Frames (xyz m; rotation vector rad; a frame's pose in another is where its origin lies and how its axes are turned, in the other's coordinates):
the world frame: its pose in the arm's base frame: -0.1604 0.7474 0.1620 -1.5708 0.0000 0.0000
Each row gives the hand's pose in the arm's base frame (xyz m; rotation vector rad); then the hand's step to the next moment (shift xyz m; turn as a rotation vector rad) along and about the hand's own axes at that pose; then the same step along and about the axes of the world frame.
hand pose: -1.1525 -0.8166 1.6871 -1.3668 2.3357 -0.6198
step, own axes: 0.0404 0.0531 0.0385 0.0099 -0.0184 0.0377
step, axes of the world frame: -0.0373 0.0644 -0.0197 0.0280 0.0225 -0.0238
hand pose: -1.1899 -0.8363 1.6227 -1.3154 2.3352 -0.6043
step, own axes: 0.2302 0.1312 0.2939 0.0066 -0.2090 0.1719
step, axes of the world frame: -0.0472 0.3438 -0.1901 0.2337 0.0300 -0.1333
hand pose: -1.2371 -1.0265 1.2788 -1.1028 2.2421 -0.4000
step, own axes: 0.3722 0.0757 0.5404 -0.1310 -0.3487 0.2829
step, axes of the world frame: 0.1199 0.5988 -0.2516 0.4546 -0.0074 -0.1098
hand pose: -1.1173 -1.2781 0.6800 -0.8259 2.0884 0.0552
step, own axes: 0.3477 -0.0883 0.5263 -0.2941 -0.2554 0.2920
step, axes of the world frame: 0.2837 0.5639 -0.0848 0.4736 -0.0991 0.0533
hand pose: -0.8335 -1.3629 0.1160 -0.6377 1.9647 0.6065
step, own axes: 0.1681 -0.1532 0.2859 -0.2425 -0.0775 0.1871
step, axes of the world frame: 0.2117 0.2950 0.0403 0.2695 -0.1247 0.1079
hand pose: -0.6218 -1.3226 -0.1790 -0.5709 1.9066 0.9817
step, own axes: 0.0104 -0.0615 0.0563 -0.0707 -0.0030 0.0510
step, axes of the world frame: 0.0666 0.0502 0.0102 0.0629 -0.0453 0.0399
